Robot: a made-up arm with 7 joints. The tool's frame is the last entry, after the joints. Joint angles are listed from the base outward.
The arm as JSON. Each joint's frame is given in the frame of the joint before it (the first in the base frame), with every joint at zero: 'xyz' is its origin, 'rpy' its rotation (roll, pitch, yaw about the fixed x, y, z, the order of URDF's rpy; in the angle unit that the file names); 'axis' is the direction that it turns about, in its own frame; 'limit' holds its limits. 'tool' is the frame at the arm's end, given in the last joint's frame.
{
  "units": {
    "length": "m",
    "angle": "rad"
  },
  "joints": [
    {
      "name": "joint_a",
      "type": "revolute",
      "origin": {
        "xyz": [
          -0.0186,
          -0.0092,
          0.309
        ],
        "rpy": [
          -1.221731,
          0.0,
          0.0
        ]
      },
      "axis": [
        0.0,
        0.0,
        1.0
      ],
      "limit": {
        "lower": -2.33,
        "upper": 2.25
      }
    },
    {
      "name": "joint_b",
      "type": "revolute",
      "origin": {
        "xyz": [
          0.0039,
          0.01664,
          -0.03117
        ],
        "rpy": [
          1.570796,
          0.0,
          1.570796
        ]
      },
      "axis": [
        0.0,
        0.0,
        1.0
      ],
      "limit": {
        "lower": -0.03,
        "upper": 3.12
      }
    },
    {
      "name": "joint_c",
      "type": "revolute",
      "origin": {
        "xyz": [
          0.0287,
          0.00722,
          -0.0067
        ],
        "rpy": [
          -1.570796,
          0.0,
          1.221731
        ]
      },
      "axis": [
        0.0,
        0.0,
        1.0
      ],
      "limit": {
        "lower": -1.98,
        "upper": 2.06
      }
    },
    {
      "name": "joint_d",
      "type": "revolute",
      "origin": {
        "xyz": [
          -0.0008,
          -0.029,
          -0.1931
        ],
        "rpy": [
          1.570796,
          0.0,
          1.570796
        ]
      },
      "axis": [
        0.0,
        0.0,
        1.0
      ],
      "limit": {
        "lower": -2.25,
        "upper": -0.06
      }
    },
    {
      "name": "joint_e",
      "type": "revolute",
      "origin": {
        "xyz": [
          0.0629,
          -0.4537,
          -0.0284
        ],
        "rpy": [
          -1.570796,
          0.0,
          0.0
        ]
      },
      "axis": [
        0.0,
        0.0,
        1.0
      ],
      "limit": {
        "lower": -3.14,
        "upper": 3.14
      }
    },
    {
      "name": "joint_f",
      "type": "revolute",
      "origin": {
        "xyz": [
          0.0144,
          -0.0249,
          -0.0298
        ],
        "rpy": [
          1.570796,
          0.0,
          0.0
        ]
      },
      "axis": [
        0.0,
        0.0,
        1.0
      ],
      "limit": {
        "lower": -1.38,
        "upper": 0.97
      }
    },
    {
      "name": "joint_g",
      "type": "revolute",
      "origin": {
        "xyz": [
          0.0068,
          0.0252,
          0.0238
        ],
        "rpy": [
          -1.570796,
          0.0,
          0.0
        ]
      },
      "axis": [
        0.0,
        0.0,
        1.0
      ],
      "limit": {
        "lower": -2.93,
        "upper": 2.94
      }
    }
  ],
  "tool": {
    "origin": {
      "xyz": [
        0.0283,
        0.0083,
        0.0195
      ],
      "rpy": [
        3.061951,
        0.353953,
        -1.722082
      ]
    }
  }
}
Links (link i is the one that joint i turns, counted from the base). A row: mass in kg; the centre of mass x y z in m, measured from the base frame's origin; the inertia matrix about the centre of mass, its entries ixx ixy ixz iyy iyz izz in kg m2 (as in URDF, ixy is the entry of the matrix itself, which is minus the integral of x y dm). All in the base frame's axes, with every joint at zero. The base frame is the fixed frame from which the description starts. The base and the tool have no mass.
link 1: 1.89; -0.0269 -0.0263 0.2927; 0.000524 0 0 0.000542 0.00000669 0.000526
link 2: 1.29; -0.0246 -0.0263 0.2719; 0.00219 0 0 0.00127 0 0.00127
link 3: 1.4; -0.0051 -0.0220 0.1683; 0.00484 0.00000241 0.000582 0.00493 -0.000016 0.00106
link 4: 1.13; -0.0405 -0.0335 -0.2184; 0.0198 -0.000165 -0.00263 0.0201 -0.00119 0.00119
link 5: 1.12; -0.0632 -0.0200 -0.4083; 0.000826 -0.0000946 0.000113 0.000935 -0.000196 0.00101
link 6: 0.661; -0.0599 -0.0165 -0.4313; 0.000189 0 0 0.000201 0 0.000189
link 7: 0.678; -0.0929 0.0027 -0.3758; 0.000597 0 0 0.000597 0 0.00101
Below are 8 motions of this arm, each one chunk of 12 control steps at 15 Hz.
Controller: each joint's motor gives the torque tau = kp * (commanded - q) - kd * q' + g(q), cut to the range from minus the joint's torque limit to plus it. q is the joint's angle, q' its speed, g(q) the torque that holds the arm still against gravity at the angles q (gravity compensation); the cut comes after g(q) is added. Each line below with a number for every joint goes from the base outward.
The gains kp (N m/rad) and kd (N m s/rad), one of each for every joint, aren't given. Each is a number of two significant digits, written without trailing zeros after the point. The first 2 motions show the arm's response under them.
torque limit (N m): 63 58 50 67 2.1 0.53 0.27
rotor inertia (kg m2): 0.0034 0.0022 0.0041 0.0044 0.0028 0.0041 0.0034
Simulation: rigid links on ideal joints. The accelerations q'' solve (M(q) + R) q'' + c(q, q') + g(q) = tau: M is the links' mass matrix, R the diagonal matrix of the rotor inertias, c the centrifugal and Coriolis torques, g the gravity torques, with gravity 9.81 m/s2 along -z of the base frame. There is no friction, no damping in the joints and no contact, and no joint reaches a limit. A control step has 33 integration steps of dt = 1/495 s. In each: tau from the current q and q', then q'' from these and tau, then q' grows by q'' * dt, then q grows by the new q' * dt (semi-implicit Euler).
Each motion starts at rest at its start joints. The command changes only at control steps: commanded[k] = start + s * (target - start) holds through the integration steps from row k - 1 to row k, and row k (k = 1, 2, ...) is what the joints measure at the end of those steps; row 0 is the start. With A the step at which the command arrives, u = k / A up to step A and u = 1 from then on. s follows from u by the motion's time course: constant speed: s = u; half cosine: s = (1 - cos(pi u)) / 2; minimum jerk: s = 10 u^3 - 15 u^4 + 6 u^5; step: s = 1 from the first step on.
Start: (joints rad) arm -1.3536 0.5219 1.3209 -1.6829 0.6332 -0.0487 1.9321
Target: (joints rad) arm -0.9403 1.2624 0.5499 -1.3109 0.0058 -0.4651 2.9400
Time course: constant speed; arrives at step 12
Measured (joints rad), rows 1 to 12:
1: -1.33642 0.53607 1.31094 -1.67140 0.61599 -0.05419 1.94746
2: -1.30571 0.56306 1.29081 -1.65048 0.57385 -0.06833 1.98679
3: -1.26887 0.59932 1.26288 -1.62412 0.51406 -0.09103 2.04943
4: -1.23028 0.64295 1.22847 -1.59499 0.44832 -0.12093 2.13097
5: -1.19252 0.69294 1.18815 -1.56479 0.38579 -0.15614 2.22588
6: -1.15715 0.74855 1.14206 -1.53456 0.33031 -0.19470 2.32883
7: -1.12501 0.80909 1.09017 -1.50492 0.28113 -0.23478 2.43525
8: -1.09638 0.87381 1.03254 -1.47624 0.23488 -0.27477 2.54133
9: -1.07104 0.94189 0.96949 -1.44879 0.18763 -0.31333 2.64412
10: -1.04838 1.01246 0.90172 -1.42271 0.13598 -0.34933 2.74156
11: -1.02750 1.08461 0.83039 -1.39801 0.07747 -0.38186 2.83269
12: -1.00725 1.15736 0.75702 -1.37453 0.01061 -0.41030 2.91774
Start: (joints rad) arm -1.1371 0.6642 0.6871 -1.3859 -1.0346 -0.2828 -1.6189
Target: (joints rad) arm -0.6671 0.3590 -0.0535 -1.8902 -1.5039 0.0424 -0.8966
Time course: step
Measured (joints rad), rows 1 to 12:
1: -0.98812 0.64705 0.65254 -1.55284 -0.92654 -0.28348 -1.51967
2: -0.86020 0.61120 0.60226 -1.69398 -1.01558 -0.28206 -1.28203
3: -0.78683 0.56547 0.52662 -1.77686 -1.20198 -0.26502 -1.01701
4: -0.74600 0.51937 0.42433 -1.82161 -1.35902 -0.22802 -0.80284
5: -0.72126 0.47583 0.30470 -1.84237 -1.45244 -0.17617 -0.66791
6: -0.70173 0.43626 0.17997 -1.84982 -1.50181 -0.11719 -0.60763
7: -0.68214 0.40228 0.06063 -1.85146 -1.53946 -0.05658 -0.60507
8: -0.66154 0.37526 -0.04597 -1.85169 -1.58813 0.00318 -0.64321
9: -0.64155 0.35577 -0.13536 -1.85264 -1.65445 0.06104 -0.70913
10: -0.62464 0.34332 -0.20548 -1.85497 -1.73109 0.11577 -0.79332
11: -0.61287 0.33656 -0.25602 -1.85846 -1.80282 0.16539 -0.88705
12: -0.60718 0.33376 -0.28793 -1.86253 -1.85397 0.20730 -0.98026
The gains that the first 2 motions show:
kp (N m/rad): 17 20 11 36 0.63 0.24 0.19
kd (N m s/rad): 1.9 3.6 2.1 5.5 0.051 0.036 0.018
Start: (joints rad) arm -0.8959 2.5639 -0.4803 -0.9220 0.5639 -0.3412 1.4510
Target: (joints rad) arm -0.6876 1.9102 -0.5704 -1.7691 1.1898 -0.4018 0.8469
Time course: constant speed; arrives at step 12
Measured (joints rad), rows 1 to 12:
1: -0.91029 2.56138 -0.48087 -0.93569 0.58230 -0.34298 1.43799
2: -0.92862 2.55549 -0.47880 -0.96152 0.63229 -0.34920 1.40432
3: -0.94397 2.54472 -0.47353 -0.99757 0.70044 -0.36092 1.35233
4: -0.95257 2.52722 -0.46566 -1.04252 0.76551 -0.37685 1.28835
5: -0.95235 2.50143 -0.45589 -1.09553 0.81298 -0.39407 1.21830
6: -0.94259 2.46627 -0.44478 -1.15603 0.84017 -0.40963 1.14582
7: -0.92388 2.42119 -0.43323 -1.22344 0.85370 -0.42210 1.07258
8: -0.89795 2.36626 -0.42301 -1.29686 0.86407 -0.43204 0.99958
9: -0.86709 2.30232 -0.41691 -1.37480 0.88132 -0.44163 0.92808
10: -0.83350 2.23114 -0.41809 -1.45517 0.91303 -0.45392 0.85967
11: -0.79855 2.15539 -0.42892 -1.53562 0.96365 -0.47183 0.79578
12: -0.76254 2.07802 -0.44999 -1.61415 1.03400 -0.49742 0.73714

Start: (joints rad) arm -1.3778 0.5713 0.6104 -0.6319 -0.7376 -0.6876 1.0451
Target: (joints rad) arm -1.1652 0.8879 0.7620 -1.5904 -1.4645 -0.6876 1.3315
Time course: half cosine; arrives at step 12
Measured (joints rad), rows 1 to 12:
1: -1.37501 0.57015 0.60992 -0.63670 -0.73690 -0.68788 1.04574
2: -1.36490 0.56655 0.60833 -0.65409 -0.73722 -0.68898 1.04966
3: -1.34505 0.56109 0.60560 -0.68845 -0.74410 -0.69135 1.06086
4: -1.31488 0.55583 0.60214 -0.74126 -0.76307 -0.69537 1.08244
5: -1.27535 0.55385 0.59888 -0.81161 -0.79779 -0.70137 1.11526
6: -1.22881 0.55842 0.59754 -0.89667 -0.84959 -0.70951 1.15754
7: -1.17891 0.57226 0.60077 -0.99212 -0.91758 -0.71973 1.20524
8: -1.13067 0.59658 0.61173 -1.09256 -0.99851 -0.73168 1.25278
9: -1.09035 0.63072 0.63292 -1.19212 -1.08667 -0.74483 1.29412
10: -1.06501 0.67234 0.66457 -1.28508 -1.17448 -0.75853 1.32389
11: -1.06134 0.71857 0.70333 -1.36653 -1.25442 -0.77212 1.33836
12: -1.08336 0.76719 0.74257 -1.43281 -1.32186 -0.78493 1.33618

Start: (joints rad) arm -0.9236 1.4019 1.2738 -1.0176 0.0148 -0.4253 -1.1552
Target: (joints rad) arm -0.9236 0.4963 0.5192 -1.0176 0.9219 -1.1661 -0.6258
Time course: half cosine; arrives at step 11
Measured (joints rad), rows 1 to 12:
1: -0.92512 1.40034 1.27332 -1.01894 0.01406 -0.42626 -1.15493
2: -0.93018 1.39408 1.27045 -1.02367 0.01152 -0.43101 -1.15327
3: -0.93894 1.38004 1.26206 -1.03253 0.00794 -0.44355 -1.14839
4: -0.95041 1.35552 1.24482 -1.04499 0.00712 -0.46792 -1.13838
5: -0.96305 1.31846 1.21613 -1.05940 0.01555 -0.50781 -1.12135
6: -0.97531 1.26765 1.17459 -1.07342 0.04101 -0.56658 -1.09512
7: -0.98586 1.20297 1.12016 -1.08442 0.09082 -0.64748 -1.05678
8: -0.99369 1.12545 1.05412 -1.09001 0.17078 -0.75356 -1.00247
9: -0.99785 1.03724 0.97885 -1.08851 0.28467 -0.88645 -0.92796
10: -0.99734 0.94159 0.89730 -1.07929 0.43404 -1.04326 -0.83049
11: -0.99138 0.84263 0.81238 -1.06300 0.61633 -1.21184 -0.71227
12: -0.97988 0.74359 0.72706 -1.04228 0.81865 -1.36885 -0.58441

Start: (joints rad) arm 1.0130 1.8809 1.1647 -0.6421 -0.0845 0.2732 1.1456
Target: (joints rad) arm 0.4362 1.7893 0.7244 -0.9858 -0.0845 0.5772 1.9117
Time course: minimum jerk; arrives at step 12
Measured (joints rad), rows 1 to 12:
1: 1.01174 1.88053 1.16397 -0.64262 -0.08440 0.27331 1.14578
2: 1.00345 1.87812 1.15918 -0.64610 -0.08357 0.27414 1.14758
3: 0.98150 1.87186 1.14668 -0.65542 -0.08064 0.27688 1.15517
4: 0.94166 1.86079 1.12429 -0.67255 -0.07405 0.28299 1.17523
5: 0.88355 1.84512 1.09185 -0.69794 -0.06282 0.29381 1.21499
6: 0.81085 1.82616 1.05082 -0.73058 -0.04696 0.31020 1.28007
7: 0.73058 1.80617 1.00356 -0.76840 -0.02805 0.33250 1.37253
8: 0.65142 1.78796 0.95283 -0.80881 -0.00964 0.36070 1.48983
9: 0.58170 1.77442 0.90161 -0.84916 0.00289 0.39463 1.62451
10: 0.52750 1.76783 0.85324 -0.88696 0.00347 0.43390 1.76481
11: 0.49125 1.76898 0.81115 -0.92016 -0.01240 0.47744 1.89607
12: 0.47072 1.77655 0.77771 -0.94750 -0.04497 0.52308 2.00351

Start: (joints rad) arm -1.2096 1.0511 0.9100 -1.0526 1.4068 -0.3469 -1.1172
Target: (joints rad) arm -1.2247 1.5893 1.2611 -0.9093 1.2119 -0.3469 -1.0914
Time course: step
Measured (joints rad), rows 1 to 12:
1: -1.20618 1.11670 0.88126 -0.98756 1.49410 -0.35837 -1.11086
2: -1.19409 1.17807 0.89826 -0.94011 1.59169 -0.38830 -1.08995
3: -1.18067 1.23553 0.94670 -0.90744 1.60417 -0.42618 -1.04760
4: -1.17300 1.29172 1.01138 -0.88580 1.51517 -0.45966 -0.99873
5: -1.17385 1.34746 1.08095 -0.87390 1.36243 -0.48061 -0.96547
6: -1.18288 1.40281 1.14724 -0.87097 1.20001 -0.48551 -0.96373
7: -1.19786 1.45767 1.20459 -0.87589 1.07077 -0.47412 -0.99652
8: -1.21542 1.51156 1.24992 -0.88677 0.99458 -0.44885 -1.05446
9: -1.23218 1.56321 1.28303 -0.90115 0.96911 -0.41430 -1.12108
10: -1.24596 1.61079 1.30560 -0.91667 0.97870 -0.37611 -1.17970
11: -1.25593 1.65251 1.31985 -0.93149 1.00508 -0.33955 -1.21860
12: -1.26215 1.68694 1.32782 -0.94432 1.03452 -0.30853 -1.23319

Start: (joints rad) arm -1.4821 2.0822 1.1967 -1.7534 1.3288 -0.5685 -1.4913
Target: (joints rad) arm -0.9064 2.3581 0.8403 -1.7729 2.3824 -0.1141 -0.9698
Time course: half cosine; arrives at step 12
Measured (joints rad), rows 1 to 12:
1: -1.48078 2.08271 1.19773 -1.75295 1.32989 -0.56729 -1.49116
2: -1.47575 2.08489 1.20112 -1.75135 1.33558 -0.56131 -1.49002
3: -1.46512 2.09001 1.20684 -1.74845 1.35104 -0.54576 -1.48601
4: -1.44747 2.09917 1.21376 -1.74460 1.38123 -0.51656 -1.47648
5: -1.42196 2.11319 1.22000 -1.74039 1.42966 -0.47164 -1.45862
6: -1.38825 2.13258 1.22325 -1.73647 1.49768 -0.41164 -1.43002
7: -1.34656 2.15747 1.22111 -1.73347 1.58452 -0.33991 -1.38927
8: -1.29763 2.18757 1.21148 -1.73190 1.68762 -0.26210 -1.33631
9: -1.24261 2.22206 1.19283 -1.73224 1.80314 -0.18524 -1.27270
10: -1.18303 2.25951 1.16440 -1.73491 1.92634 -0.11690 -1.20147
11: -1.12077 2.29785 1.12632 -1.74033 2.05168 -0.06431 -1.12690
12: -1.05807 2.33434 1.07959 -1.74879 2.17275 -0.03377 -1.05394

